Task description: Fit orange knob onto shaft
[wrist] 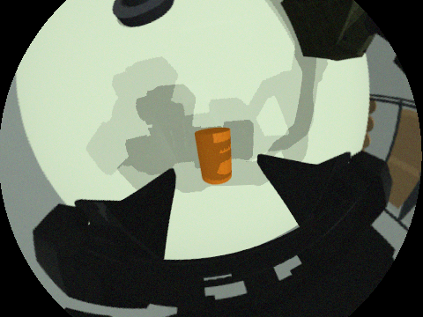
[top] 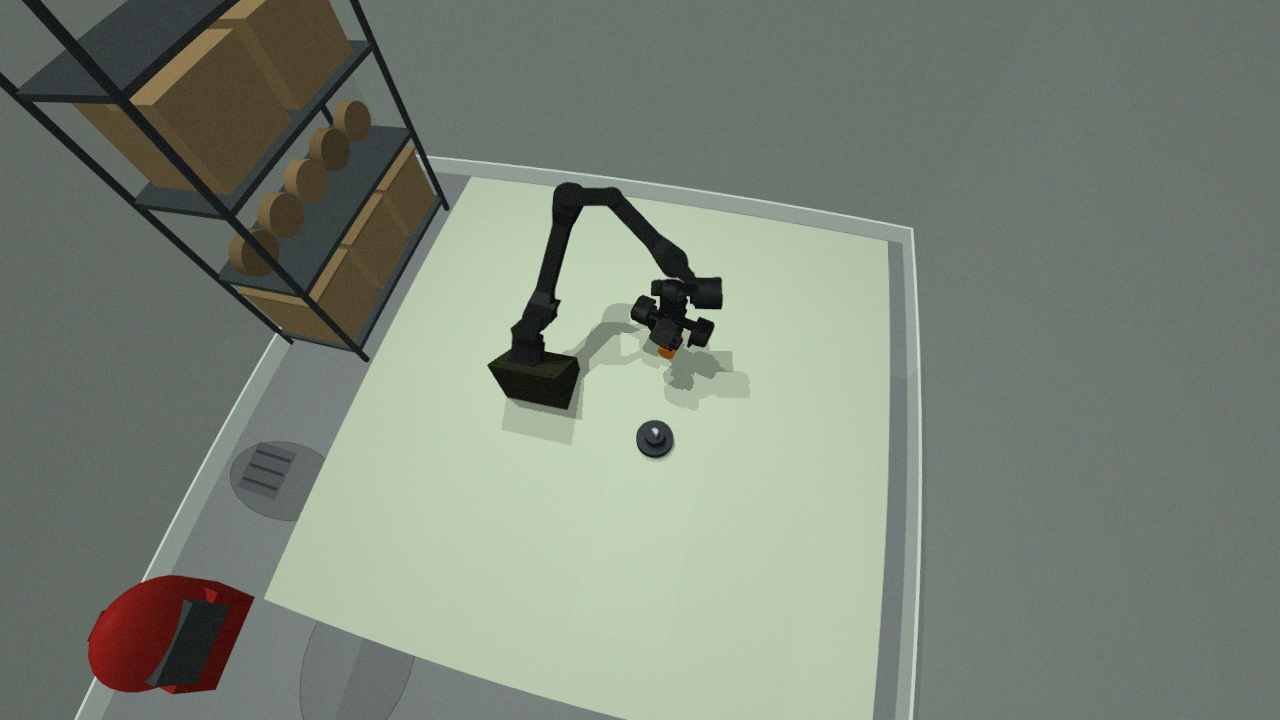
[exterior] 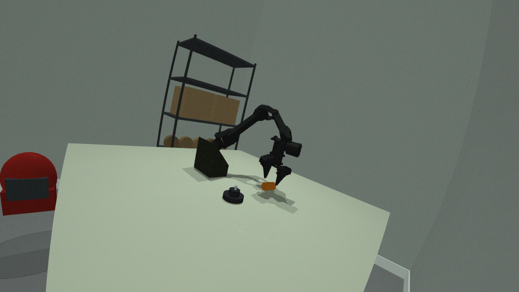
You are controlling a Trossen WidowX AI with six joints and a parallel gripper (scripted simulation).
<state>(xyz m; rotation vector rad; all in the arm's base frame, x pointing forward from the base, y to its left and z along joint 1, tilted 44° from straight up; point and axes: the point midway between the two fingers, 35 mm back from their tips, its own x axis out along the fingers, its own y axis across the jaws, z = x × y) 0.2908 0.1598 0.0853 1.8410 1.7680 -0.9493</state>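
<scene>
Now: the orange knob 10 mm to the right of my gripper tip and 30 mm below it. Round my gripper tip: round black pedestal: 20 mm ahead, 240 mm to the right, 10 mm below.
</scene>
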